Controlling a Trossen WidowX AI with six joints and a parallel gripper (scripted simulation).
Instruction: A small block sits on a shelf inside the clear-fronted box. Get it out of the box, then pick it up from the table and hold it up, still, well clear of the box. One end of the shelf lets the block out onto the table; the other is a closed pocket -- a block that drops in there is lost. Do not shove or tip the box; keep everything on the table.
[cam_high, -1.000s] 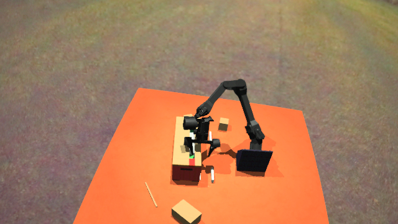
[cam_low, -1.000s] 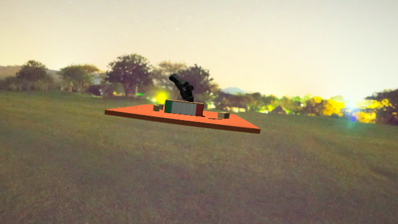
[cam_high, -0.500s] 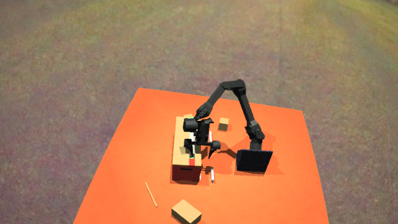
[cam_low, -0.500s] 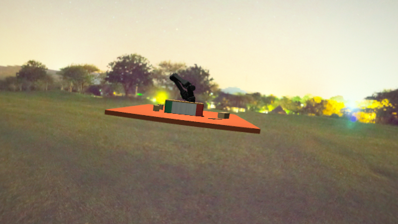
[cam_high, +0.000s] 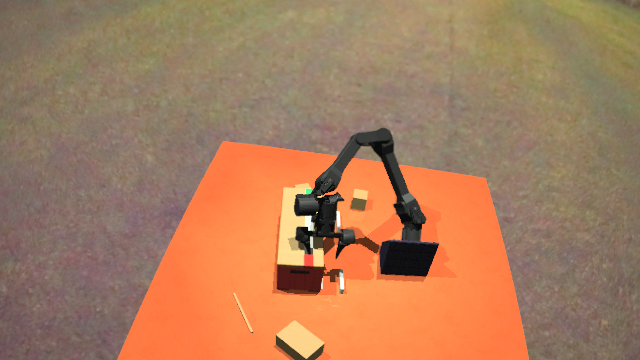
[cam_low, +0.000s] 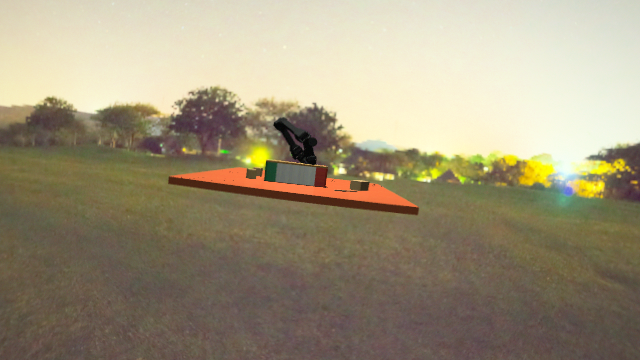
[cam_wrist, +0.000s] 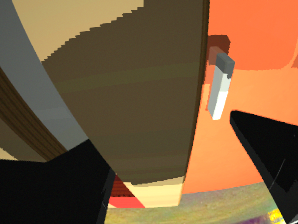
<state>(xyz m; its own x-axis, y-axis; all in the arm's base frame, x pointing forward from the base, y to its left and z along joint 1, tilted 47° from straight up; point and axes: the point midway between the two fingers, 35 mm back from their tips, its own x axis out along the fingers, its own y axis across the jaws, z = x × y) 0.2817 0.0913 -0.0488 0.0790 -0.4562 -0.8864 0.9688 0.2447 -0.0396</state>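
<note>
My gripper tip is now 3 cm to the right of the green block and 4 cm above it. Also, from my gripper tip: long box: 6 cm ahead, 11 cm to the right, 2 cm below; then thin tan rod: 21 cm ahead, 23 cm to the left, 8 cm below.
</note>
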